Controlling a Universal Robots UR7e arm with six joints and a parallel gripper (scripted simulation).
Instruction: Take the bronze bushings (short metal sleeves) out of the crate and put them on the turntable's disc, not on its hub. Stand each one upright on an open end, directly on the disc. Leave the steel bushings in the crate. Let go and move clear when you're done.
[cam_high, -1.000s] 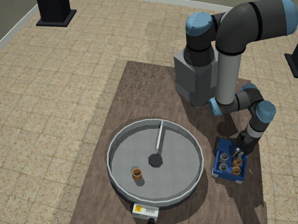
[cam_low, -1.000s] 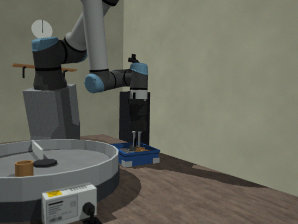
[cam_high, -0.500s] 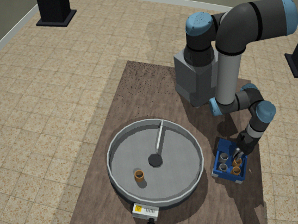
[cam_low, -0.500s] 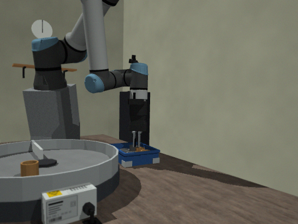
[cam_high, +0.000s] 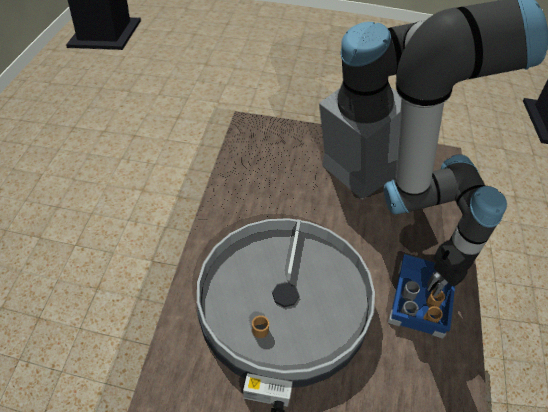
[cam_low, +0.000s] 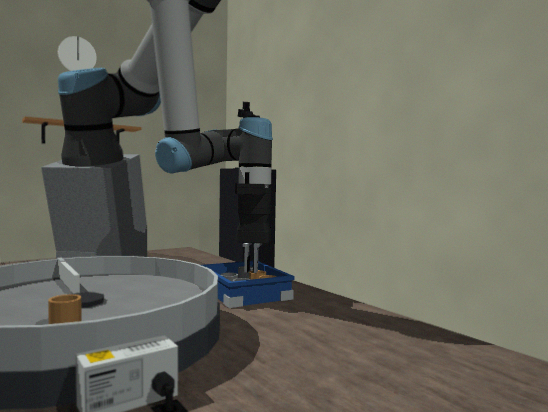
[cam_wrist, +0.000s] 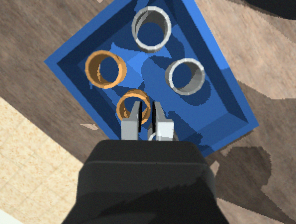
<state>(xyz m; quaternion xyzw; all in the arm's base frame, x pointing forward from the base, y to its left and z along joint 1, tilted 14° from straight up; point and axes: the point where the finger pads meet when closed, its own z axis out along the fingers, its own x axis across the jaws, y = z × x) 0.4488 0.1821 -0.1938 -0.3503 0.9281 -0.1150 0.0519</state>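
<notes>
The blue crate lies 20 mm to the right of my hand and 40 mm below it. From my hand the other things lie so: grey turntable disc: 60 mm ahead, 380 mm to the right, 10 mm below.
</notes>
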